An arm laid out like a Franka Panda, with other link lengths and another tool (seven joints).
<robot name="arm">
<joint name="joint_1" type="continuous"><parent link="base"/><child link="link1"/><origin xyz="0 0 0.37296" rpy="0 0 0"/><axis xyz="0 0 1"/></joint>
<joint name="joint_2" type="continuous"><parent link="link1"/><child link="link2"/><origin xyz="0 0 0" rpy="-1.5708 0 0"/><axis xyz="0 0 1"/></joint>
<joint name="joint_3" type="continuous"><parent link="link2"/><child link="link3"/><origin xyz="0 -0.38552 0" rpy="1.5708 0 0"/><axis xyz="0 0 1"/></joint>
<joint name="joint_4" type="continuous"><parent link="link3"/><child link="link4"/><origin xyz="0.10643 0 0" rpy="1.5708 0 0"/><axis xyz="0 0 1"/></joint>
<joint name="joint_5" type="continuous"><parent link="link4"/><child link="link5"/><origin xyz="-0.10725 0.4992 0" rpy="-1.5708 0 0"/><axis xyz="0 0 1"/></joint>
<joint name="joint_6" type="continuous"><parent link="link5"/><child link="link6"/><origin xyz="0 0 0" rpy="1.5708 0 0"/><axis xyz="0 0 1"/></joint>
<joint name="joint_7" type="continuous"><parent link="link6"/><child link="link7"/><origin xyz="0.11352 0 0" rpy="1.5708 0 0"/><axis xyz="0 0 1"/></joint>
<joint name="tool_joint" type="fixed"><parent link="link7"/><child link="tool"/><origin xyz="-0.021 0.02 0.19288" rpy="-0.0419 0 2.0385"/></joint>
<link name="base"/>
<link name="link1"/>
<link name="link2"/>
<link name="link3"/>
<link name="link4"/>
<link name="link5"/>
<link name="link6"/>
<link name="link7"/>
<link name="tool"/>
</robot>
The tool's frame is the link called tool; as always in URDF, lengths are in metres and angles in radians. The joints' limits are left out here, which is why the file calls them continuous.
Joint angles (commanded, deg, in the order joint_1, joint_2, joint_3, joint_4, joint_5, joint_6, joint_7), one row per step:
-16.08, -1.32, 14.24, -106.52, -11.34, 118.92, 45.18
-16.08, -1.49, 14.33, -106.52, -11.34, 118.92, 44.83
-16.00, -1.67, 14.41, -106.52, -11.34, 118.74, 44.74
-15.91, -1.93, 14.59, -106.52, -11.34, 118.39, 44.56
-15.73, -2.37, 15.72, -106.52, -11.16, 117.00, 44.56
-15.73, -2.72, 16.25, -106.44, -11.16, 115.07, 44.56
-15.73, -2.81, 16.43, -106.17, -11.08, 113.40, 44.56
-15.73, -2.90, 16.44, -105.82, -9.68, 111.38, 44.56
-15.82, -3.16, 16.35, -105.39, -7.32, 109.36, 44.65
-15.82, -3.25, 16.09, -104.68, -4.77, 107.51, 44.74
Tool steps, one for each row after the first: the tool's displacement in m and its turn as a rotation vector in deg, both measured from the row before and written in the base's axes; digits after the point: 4 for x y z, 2 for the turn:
-0.0005, 0.0011, 0.0022, -0.13, -0.10, 0.42
-0.0010, 0.0021, 0.0019, -0.08, 0.02, 0.21
-0.0017, 0.0035, 0.0025, -0.13, 0.13, 0.37
-0.0048, 0.0169, 0.0023, -0.04, 0.95, 0.99
-0.0065, 0.0060, 0.0011, -0.22, 1.48, 0.14
-0.0044, 0.0016, 0.0006, -0.05, 1.28, -0.17
-0.0056, 0.0027, 0.0003, 1.23, 1.56, -0.69
-0.0062, 0.0034, 0.0030, 2.17, 1.31, -1.10
-0.0042, 0.0034, 0.0046, 2.45, 1.03, -1.08

